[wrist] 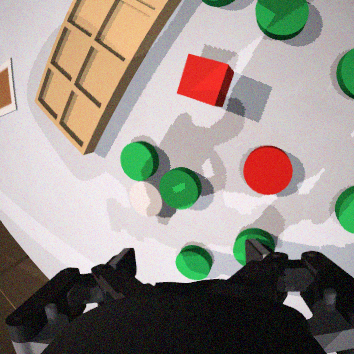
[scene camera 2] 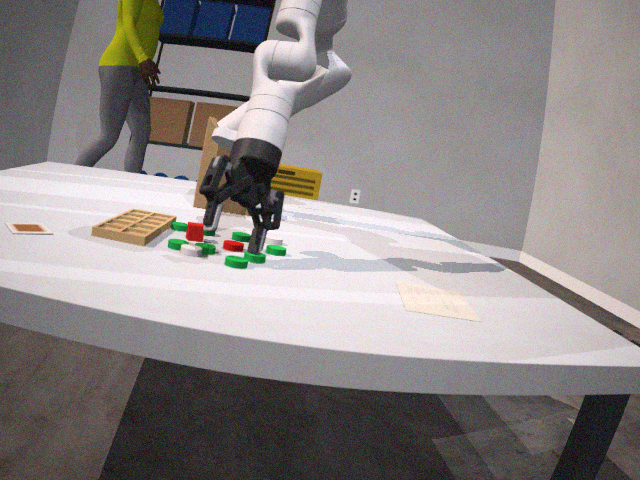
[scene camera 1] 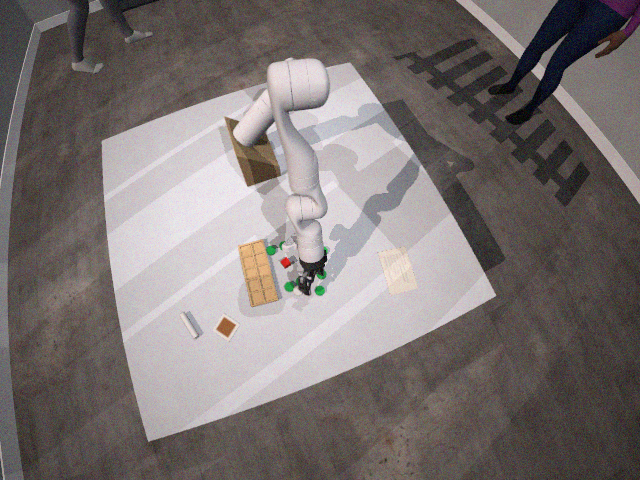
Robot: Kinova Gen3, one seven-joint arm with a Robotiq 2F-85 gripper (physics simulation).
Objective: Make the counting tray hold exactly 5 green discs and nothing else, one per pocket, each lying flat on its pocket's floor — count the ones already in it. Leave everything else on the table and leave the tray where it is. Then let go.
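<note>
The wooden counting tray [scene camera 1: 258, 272] [scene camera 2: 118, 236] [wrist: 120, 82] lies flat; no disc shows in its pockets in scene camera 1. My gripper [scene camera 2: 233, 239] [wrist: 189, 256] is open and empty, low over the discs right of the tray. In the wrist view a green disc [wrist: 194, 263] lies between the fingertips' lines, and the right fingertip overlaps another green disc [wrist: 245, 246]. Two green discs [wrist: 139, 160] [wrist: 180, 188] lie close beside a white disc [wrist: 145, 198]. More green discs [wrist: 282, 17] [wrist: 347, 75] [wrist: 346, 210] lie farther off, some cut off by the wrist view's edge.
A red cube [scene camera 1: 285, 262] [scene camera 2: 194, 231] [wrist: 202, 80] and a red disc [scene camera 2: 233, 245] [wrist: 268, 170] are among the discs. A second white disc [scene camera 2: 275, 241] lies beyond. A card [scene camera 1: 226, 327], a white cylinder [scene camera 1: 189, 324], a paper sheet [scene camera 1: 397, 270] and a brown board [scene camera 1: 263, 160] are also on the table.
</note>
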